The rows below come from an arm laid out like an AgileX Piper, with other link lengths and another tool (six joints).
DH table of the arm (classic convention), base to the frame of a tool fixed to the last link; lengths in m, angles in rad. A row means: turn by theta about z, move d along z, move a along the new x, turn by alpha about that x. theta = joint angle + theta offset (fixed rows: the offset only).
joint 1: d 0.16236, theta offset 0, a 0, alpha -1.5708
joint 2: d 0, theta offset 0.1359, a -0.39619, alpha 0
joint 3: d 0, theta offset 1.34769, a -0.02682, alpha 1.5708
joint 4: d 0.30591, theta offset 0, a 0, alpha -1.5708
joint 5: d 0, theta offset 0, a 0, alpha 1.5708
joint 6: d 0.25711, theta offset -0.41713, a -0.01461, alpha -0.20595
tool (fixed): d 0.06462, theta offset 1.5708, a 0, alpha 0
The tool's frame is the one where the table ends.
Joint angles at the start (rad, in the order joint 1, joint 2, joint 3, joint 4, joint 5, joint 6):
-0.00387, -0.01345, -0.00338, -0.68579, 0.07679, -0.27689
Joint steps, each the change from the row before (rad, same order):
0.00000, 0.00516, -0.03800, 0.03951, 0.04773, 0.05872
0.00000, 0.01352, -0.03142, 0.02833, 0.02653, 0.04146
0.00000, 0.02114, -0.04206, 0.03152, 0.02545, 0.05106
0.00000, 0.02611, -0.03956, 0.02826, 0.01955, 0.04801
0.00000, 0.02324, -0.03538, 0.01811, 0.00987, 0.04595
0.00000, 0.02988, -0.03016, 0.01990, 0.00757, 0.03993
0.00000, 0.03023, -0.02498, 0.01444, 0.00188, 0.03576
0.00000, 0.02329, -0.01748, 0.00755, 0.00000, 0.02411
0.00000, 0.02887, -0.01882, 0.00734, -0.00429, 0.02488
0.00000, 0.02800, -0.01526, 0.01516, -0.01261, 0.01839
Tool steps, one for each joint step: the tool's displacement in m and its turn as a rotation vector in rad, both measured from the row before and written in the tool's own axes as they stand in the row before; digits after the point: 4 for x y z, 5 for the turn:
-0.0121, -0.0052, -0.0036, 0.00621, 0.00074, 0.10352
-0.0104, -0.0004, -0.0022, -0.00113, 0.00159, 0.07227
-0.0148, 0.0029, -0.0028, -0.00697, -0.00111, 0.08445
-0.0130, 0.0046, -0.0015, -0.00783, 0.00242, 0.07716
-0.0126, 0.0070, -0.0015, -0.01255, -0.00253, 0.06374
-0.0085, 0.0059, 0.0012, -0.00726, 0.00669, 0.05919
-0.0066, 0.0058, 0.0023, -0.00633, 0.00763, 0.04906
-0.0043, 0.0042, 0.0022, -0.00315, 0.00586, 0.03090
-0.0045, 0.0053, 0.0034, -0.00415, 0.00737, 0.03085
-0.0033, 0.0067, 0.0039, -0.01048, 0.00803, 0.03053

